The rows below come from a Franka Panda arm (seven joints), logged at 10 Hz.
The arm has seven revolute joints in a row. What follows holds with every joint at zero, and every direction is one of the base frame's. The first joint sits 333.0 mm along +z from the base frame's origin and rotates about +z. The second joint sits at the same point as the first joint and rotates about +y. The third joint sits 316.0 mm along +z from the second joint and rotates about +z. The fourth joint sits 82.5 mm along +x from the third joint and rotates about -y. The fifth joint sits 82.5 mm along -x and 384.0 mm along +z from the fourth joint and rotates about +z. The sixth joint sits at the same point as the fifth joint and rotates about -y. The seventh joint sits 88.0 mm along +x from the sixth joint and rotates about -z. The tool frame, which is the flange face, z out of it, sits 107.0 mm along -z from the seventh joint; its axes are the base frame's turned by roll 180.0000, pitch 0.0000 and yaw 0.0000 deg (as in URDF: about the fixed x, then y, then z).
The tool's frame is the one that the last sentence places.
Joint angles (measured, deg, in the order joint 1, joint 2, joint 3, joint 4, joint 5, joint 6, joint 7), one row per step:
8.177, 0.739, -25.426, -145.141, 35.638, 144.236, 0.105
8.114, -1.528, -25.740, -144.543, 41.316, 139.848, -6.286
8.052, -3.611, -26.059, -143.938, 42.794, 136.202, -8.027
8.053, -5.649, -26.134, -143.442, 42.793, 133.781, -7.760
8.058, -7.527, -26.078, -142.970, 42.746, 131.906, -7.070
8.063, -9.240, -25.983, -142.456, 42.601, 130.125, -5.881
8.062, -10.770, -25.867, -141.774, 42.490, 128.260, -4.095
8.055, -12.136, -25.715, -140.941, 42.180, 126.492, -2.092
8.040, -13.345, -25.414, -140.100, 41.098, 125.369, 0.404
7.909, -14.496, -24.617, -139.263, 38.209, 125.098, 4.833
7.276, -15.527, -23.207, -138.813, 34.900, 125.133, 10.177
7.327, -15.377, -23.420, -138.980, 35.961, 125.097, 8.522
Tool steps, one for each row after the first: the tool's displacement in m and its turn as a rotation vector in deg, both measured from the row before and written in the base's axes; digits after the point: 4 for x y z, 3 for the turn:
0.0006, 0.0044, 0.0149, 5.295, -3.406, 2.481
0.0011, 0.0035, 0.0154, 3.286, -1.666, 1.540
0.0015, 0.0035, 0.0158, 1.923, -1.097, 0.810
0.0014, 0.0034, 0.0153, 1.538, -0.980, 0.425
0.0011, 0.0033, 0.0146, 1.451, -0.614, 0.124
0.0014, 0.0031, 0.0146, 1.561, -0.205, -0.281
0.0016, 0.0027, 0.0148, 1.295, -0.044, -0.306
0.0018, 0.0022, 0.0142, 0.341, 0.200, -0.425
0.0023, 0.0027, 0.0142, -1.268, 1.140, -1.062
0.0008, 0.0036, 0.0111, -1.727, 1.843, -1.782
-0.0004, -0.0004, -0.0023, 0.562, -0.688, 0.641

